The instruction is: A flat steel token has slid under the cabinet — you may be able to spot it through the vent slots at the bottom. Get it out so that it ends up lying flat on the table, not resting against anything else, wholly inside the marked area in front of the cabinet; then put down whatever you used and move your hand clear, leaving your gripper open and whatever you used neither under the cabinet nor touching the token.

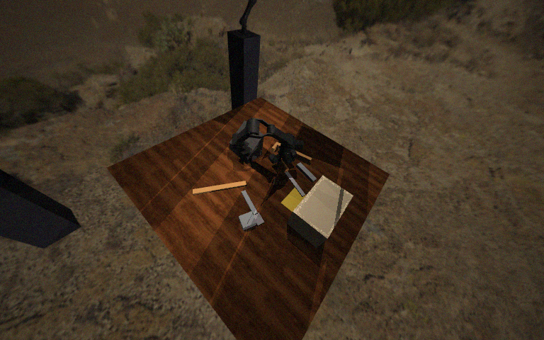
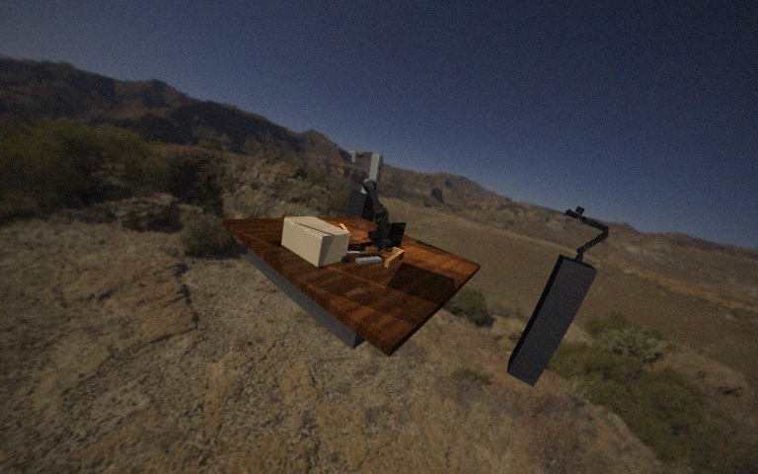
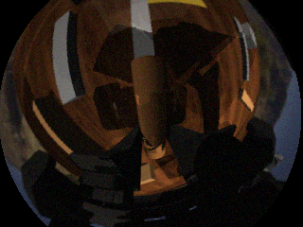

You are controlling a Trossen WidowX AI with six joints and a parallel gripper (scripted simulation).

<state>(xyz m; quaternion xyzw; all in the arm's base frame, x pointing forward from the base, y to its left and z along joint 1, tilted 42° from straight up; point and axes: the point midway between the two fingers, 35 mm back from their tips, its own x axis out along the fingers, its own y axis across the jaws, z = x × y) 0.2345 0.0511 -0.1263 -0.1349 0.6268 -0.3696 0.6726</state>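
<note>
My gripper tip is 170 mm short of the grey bar and 70 mm to the right of it. From my gripper tip the other things lie so: steel token (370 mm ahead, 160 mm to the right, 10 mm below); wooden stick (130 mm behind, 400 mm to the right); grey scraper (110 mm ahead, 370 mm to the right).
</note>
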